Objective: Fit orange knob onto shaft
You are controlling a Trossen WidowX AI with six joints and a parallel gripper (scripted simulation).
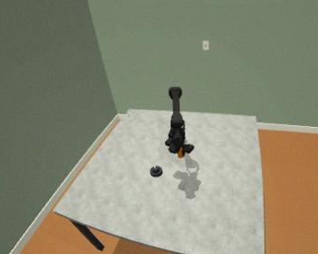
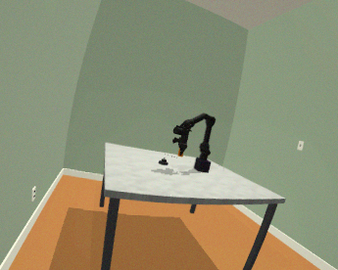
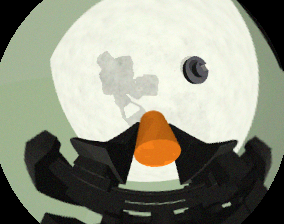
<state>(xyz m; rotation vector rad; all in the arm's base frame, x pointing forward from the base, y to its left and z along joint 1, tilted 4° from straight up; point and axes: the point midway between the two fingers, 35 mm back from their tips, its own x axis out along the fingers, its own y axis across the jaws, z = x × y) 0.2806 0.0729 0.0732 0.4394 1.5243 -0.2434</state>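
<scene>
Right now the dark round pedestal is 50 mm ahead of my gripper tip, 170 mm to the right of it and 100 mm below it. Also, from my gripper tip: orange knob: 30 mm above.
</scene>
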